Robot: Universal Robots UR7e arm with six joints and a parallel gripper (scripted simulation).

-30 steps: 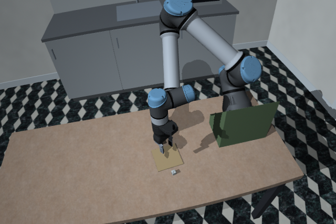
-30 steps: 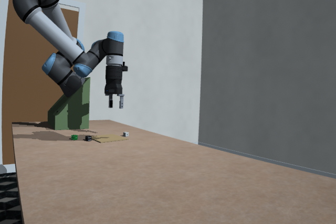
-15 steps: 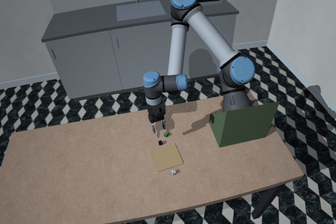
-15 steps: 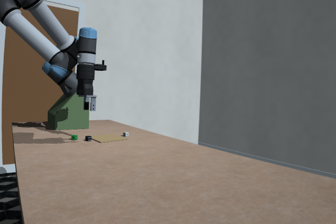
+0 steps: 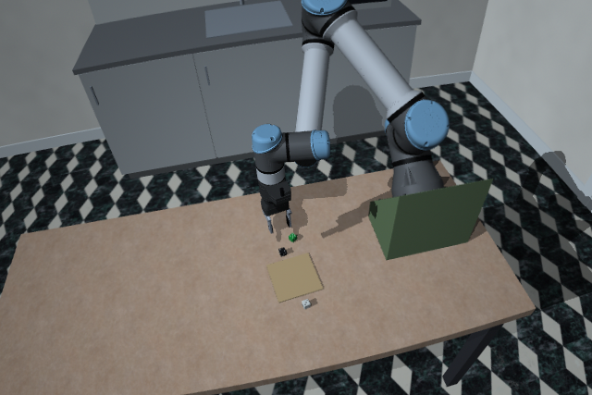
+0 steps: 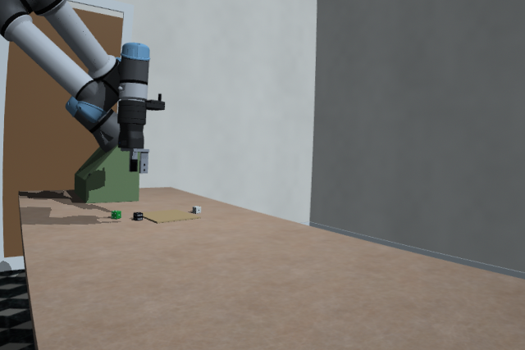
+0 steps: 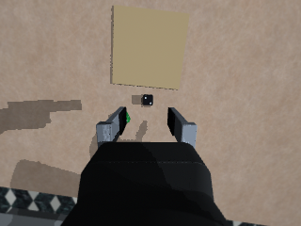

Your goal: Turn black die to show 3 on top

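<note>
My gripper is now 140 mm above the black die. From my hand the other things lie so: green die (40 mm behind, 50 mm to the right, 140 mm below); then tan mat (10 mm behind, 100 mm to the left, 150 mm below); then white die (20 mm behind, 200 mm to the left, 140 mm below).
</note>
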